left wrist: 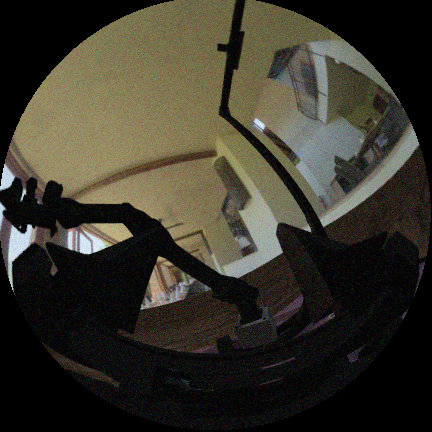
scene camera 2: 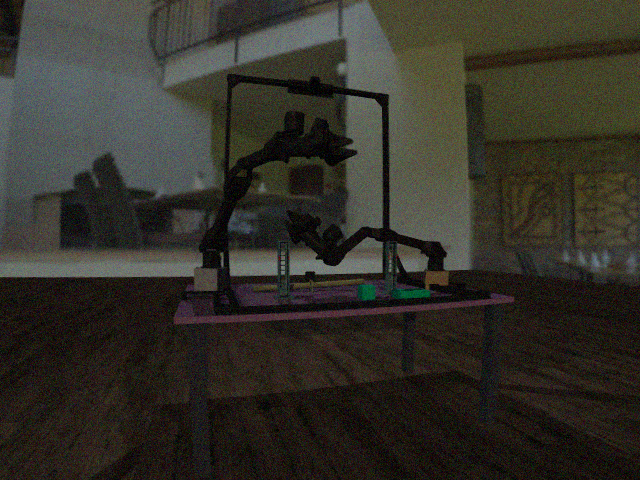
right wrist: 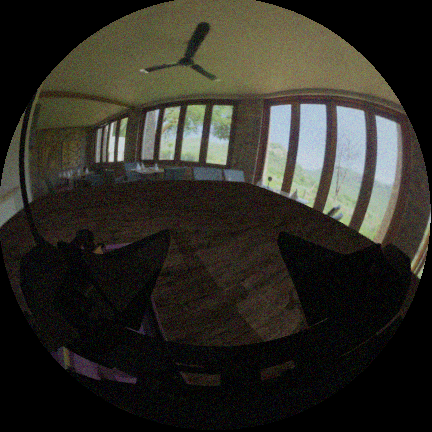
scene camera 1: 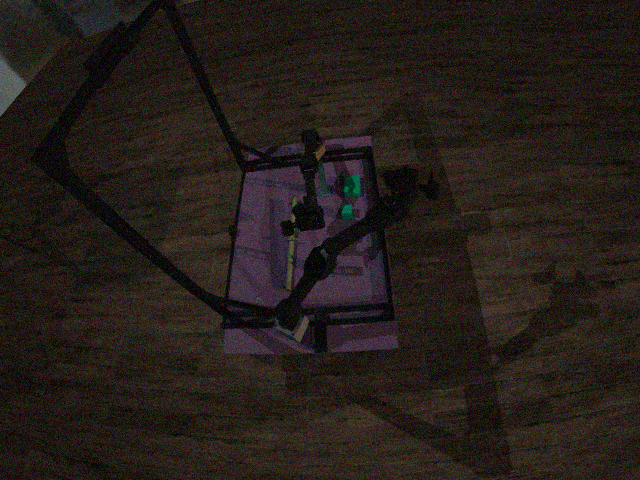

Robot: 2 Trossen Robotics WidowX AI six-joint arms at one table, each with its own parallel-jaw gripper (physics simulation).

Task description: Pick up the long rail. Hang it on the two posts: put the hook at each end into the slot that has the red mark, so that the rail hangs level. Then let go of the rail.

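Frame: origin at the left arm's base, x ahead, y left, z up, level; metres.
Seen in the pictures: left gripper, fingertip midpoint: (left wrist: 220, 230) (scene camera 2: 285, 215) (scene camera 1: 292, 230); right gripper, fingertip midpoint: (scene camera 2: 355, 147) (right wrist: 225, 236) (scene camera 1: 420, 168); left arm's base, link origin: (scene camera 2: 435, 270) (right wrist: 90, 247); right arm's base, link origin: (left wrist: 251, 316) (scene camera 2: 211, 267) (scene camera 1: 289, 321).
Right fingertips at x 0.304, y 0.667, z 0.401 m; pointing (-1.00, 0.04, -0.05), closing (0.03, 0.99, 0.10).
Pixels of each thing's top centre, then the offset from my right fingertips to it. "spot": a spot on its surface instead.
- long yellow rail, top centre: (scene camera 2: 310, 279) (scene camera 1: 291, 238) 0.237 m ahead, 0.490 m right, 0.437 m down
- left-hand post, top centre: (scene camera 2: 283, 240) 0.294 m ahead, 0.277 m right, 0.269 m down
- right-hand post, top centre: (scene camera 2: 391, 241) (scene camera 1: 319, 163) 0.101 m back, 0.492 m right, 0.269 m down
- small green block, top centre: (scene camera 2: 366, 285) (scene camera 1: 346, 209) 0.011 m back, 0.322 m right, 0.433 m down
- tall black frame, surface spot: (scene camera 1: 201, 82) (scene camera 2: 384, 166) spot: 0.061 m back, 1.010 m right, 0.147 m up
The long yellow rail (scene camera 1: 290, 263) (scene camera 2: 341, 283) lies on the purple table (scene camera 1: 253, 279) (scene camera 2: 330, 312), behind the two posts in scene camera 2. The left-hand post (scene camera 2: 283, 268) and the right-hand post (scene camera 2: 390, 268) stand upright, with faint red marks on them. No rail hangs on them. My left gripper (scene camera 1: 310, 221) (scene camera 2: 290, 225) (left wrist: 220, 230) is open and empty, raised above the table near the rail. My right gripper (scene camera 1: 400, 175) (scene camera 2: 354, 146) (right wrist: 225, 236) is open and empty, much higher and beyond the table edge in scene camera 1. The hook details are too dark to tell.
A small green block (scene camera 1: 346, 211) (scene camera 2: 366, 292) and a wider, flat green piece (scene camera 1: 352, 186) (scene camera 2: 410, 293) lie near the right-hand post in scene camera 2. A tall black frame (scene camera 1: 201, 82) (scene camera 2: 385, 165) rises over the table. My right arm crosses above the table.
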